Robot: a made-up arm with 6 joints. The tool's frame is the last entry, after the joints.
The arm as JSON. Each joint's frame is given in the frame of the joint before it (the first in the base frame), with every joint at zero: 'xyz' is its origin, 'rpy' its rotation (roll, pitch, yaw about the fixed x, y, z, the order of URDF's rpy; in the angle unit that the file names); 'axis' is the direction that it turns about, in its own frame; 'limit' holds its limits. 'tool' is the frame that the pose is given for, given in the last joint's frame.
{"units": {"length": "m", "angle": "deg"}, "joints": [
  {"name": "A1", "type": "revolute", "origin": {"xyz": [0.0, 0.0, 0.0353], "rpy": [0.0, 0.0, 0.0]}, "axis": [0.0, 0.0, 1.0], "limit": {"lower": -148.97, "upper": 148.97}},
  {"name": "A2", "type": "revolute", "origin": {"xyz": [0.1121, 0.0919, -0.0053], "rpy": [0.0, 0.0, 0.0]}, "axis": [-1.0, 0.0, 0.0], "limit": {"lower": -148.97, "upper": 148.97}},
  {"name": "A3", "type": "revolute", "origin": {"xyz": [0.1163, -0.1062, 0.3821], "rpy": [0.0, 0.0, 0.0]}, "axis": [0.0, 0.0, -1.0], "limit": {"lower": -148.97, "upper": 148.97}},
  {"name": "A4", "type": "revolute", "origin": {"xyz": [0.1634, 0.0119, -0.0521], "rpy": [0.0, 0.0, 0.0]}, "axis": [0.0, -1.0, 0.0], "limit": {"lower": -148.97, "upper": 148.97}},
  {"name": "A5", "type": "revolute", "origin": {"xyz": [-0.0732, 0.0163, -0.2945], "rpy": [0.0, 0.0, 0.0]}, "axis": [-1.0, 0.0, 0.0], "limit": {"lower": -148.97, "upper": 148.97}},
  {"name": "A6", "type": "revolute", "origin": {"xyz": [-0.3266, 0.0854, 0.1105], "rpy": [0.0, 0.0, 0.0]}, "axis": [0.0, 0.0, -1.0], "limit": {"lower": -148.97, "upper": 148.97}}
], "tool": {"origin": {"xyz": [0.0, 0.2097, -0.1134], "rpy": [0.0, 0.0, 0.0]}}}
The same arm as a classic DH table. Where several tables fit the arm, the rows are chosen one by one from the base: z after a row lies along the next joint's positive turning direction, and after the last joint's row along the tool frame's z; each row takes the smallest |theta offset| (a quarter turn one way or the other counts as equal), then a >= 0, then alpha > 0; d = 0 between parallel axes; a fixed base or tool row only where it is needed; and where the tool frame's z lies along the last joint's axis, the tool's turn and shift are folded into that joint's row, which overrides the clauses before.
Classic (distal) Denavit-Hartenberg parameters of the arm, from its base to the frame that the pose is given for. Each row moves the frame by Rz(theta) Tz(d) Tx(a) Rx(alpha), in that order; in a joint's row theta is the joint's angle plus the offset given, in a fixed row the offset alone. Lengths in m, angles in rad.
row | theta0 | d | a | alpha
A1 | 1.5708 | 0.0300 | 0.0919 | -1.5708
A2 | 0.0000 | -0.2284 | -0.1062 | -1.5708
A3 | 1.5708 | -0.3300 | 0.1634 | -1.5708
A4 | -1.5708 | -0.0282 | 0.2945 | 1.5708
A5 | -1.5708 | 0.3998 | 0.0854 | -1.5708
A6 | 0.0000 | 0.0000 | 0.2097 | 3.1416
tool (fixed) | -1.5708 | -0.0029 | 0.0000 | 0.0000
Joint limits (rad, base to tool): -2.6000..2.6000 -2.6000..2.6000 -2.6000..2.6000 -2.6000..2.6000 -2.6000..2.6000 -2.6000..2.6000

